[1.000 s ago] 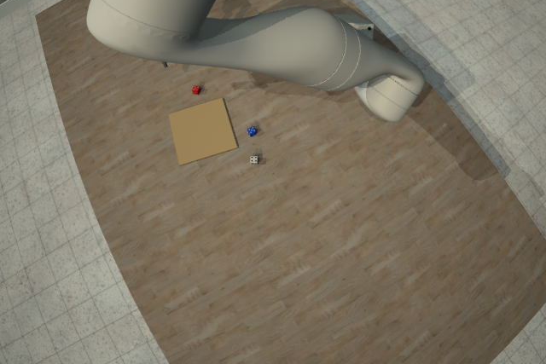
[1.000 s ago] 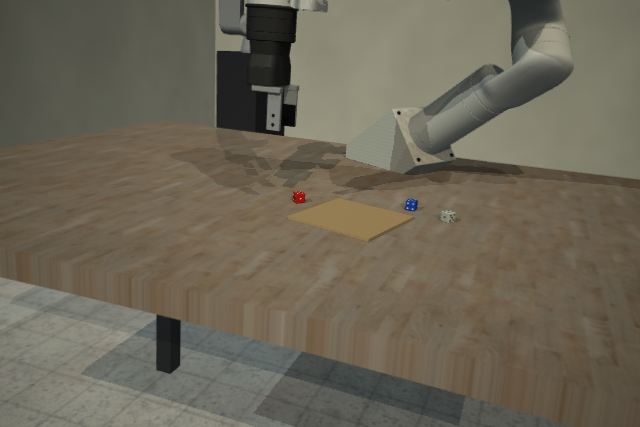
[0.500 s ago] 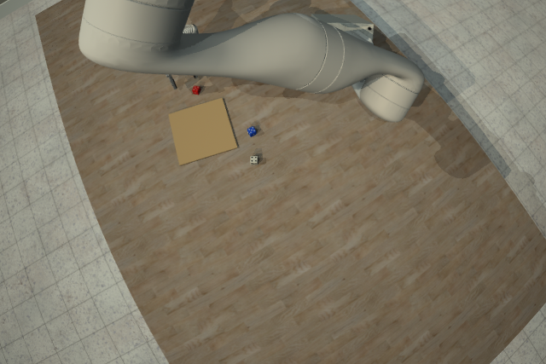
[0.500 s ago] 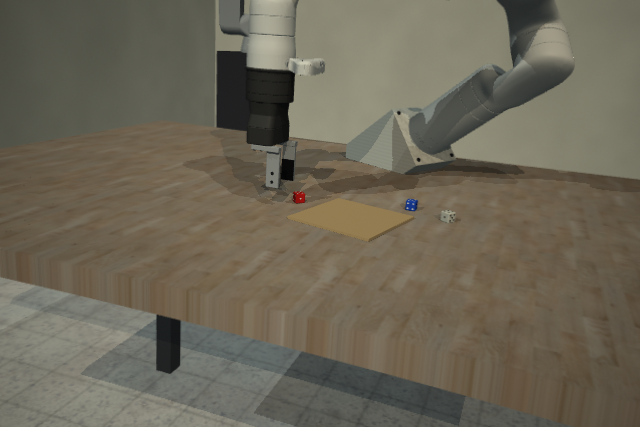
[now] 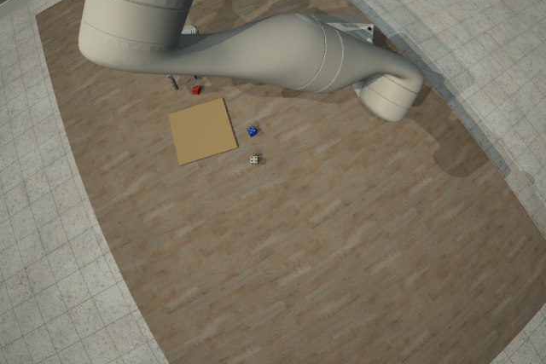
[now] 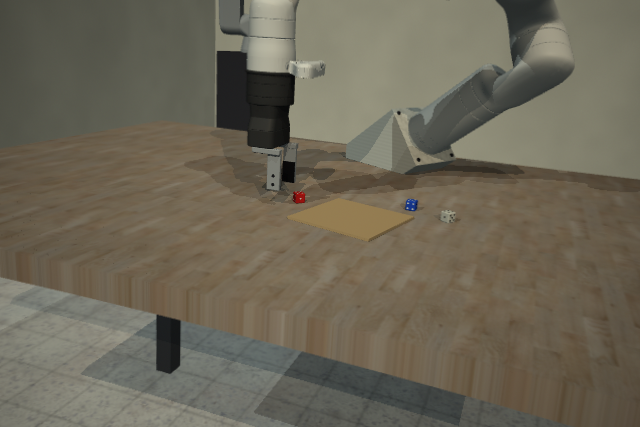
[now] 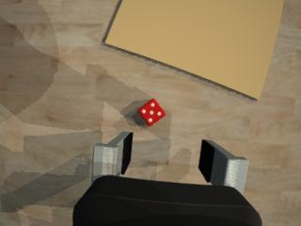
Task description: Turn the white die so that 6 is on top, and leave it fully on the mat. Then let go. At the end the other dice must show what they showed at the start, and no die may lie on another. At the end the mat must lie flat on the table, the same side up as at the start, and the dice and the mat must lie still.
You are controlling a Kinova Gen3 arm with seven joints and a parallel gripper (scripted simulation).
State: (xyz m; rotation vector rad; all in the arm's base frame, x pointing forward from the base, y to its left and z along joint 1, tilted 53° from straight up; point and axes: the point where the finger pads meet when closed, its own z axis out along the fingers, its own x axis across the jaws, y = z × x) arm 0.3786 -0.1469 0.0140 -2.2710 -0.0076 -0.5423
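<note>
Right now my hand is 2 cm past the red die, 2 cm to the right of it and 4 cm above it. The rest, counted from my hand: white die: 9 cm behind, 25 cm to the left, 4 cm below; then tan mat: 13 cm to the left, 4 cm below; then blue die: 11 cm behind, 18 cm to the left, 4 cm below.
</note>
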